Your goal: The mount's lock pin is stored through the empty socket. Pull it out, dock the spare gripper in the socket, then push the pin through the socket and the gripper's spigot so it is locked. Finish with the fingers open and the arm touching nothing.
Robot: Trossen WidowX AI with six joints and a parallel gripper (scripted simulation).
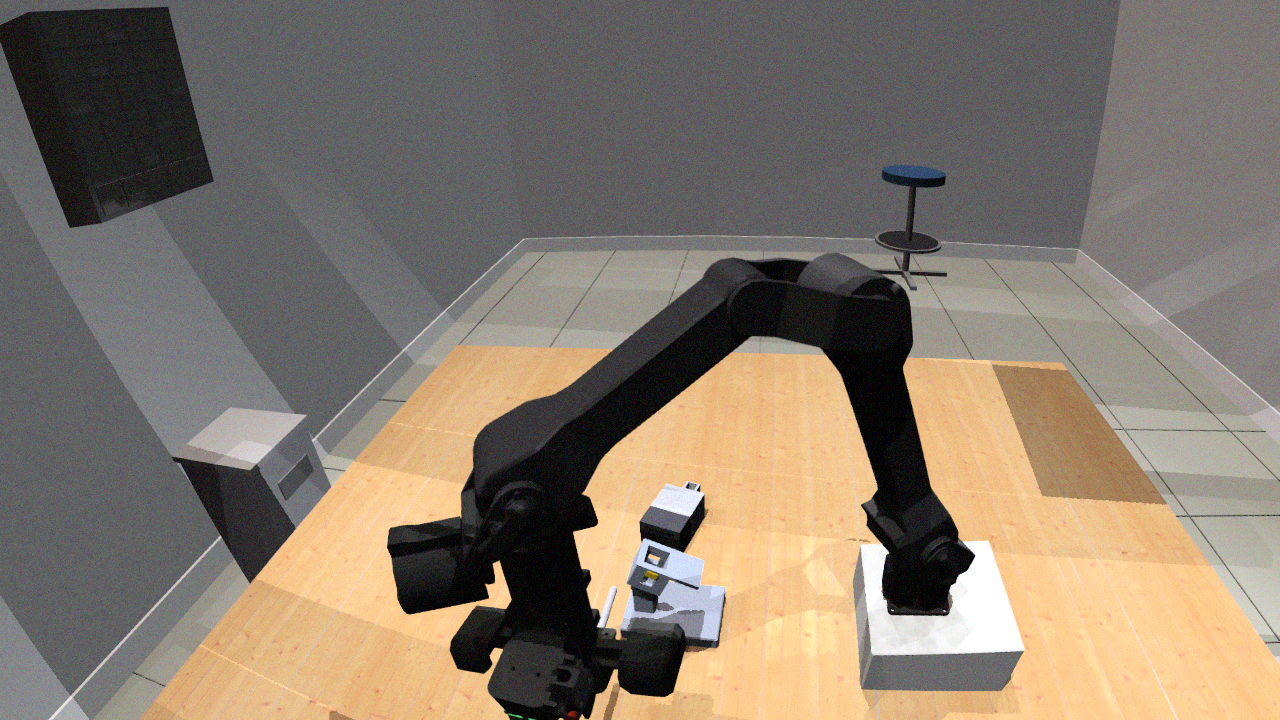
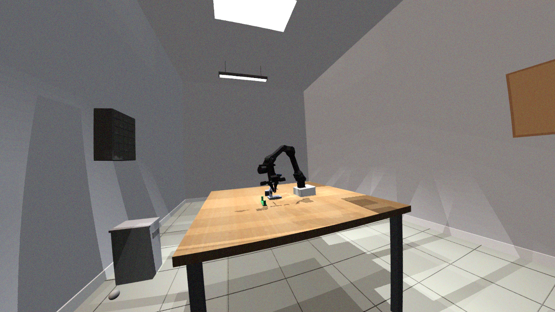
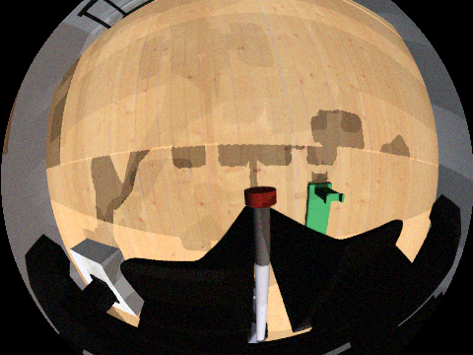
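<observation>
My gripper tip is now 8 cm short of the green cradle, 7 cm to the left of it and 6 cm above it. The rest, counted from my gripper tip: spare gripper: 1 cm behind, 34 cm to the right, 7 cm below; grey mount: 3 cm behind, 19 cm to the right, 4 cm below.
</observation>
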